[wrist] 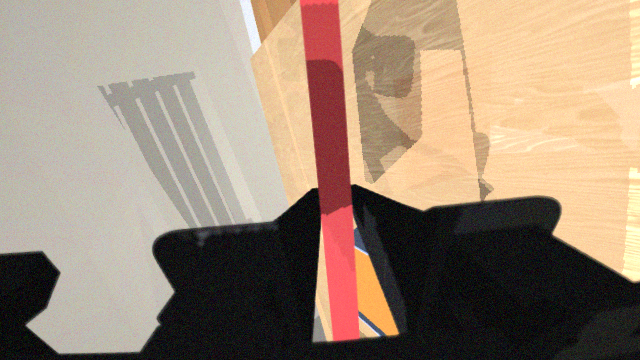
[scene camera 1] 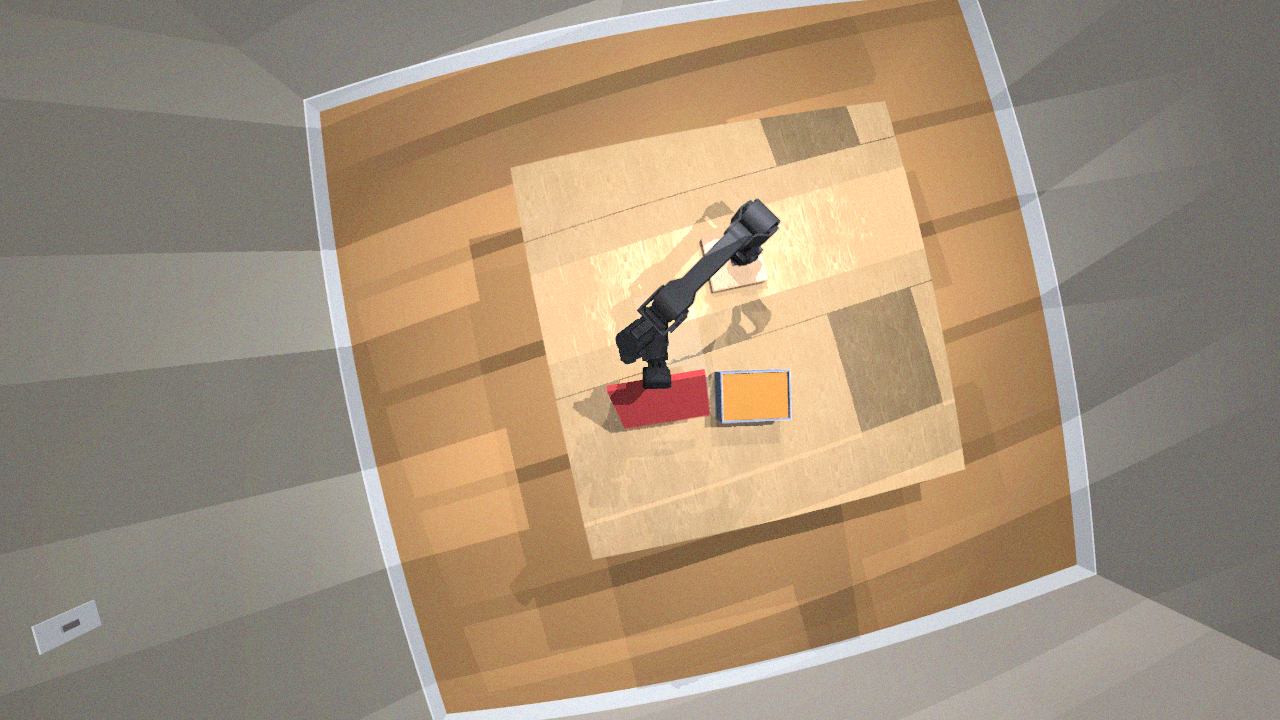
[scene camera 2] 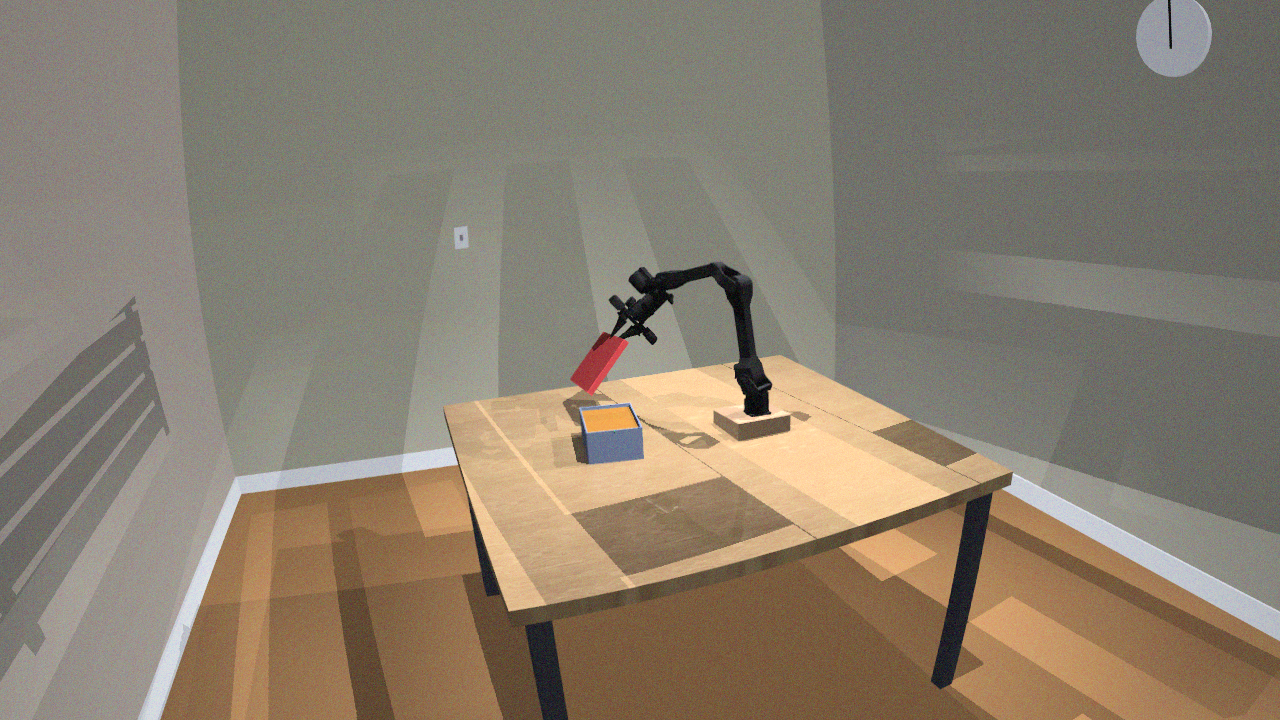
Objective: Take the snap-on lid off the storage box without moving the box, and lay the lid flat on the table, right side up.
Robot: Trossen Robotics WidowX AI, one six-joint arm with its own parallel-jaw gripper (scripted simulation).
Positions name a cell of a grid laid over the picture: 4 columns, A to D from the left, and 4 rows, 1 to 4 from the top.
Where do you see a red lid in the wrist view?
At C1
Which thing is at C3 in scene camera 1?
A red lid.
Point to a red lid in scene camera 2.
At B3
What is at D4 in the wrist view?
The gripper.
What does the gripper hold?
A red lid.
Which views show the gripper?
The wrist view, scene camera 1 and scene camera 2: all of them.
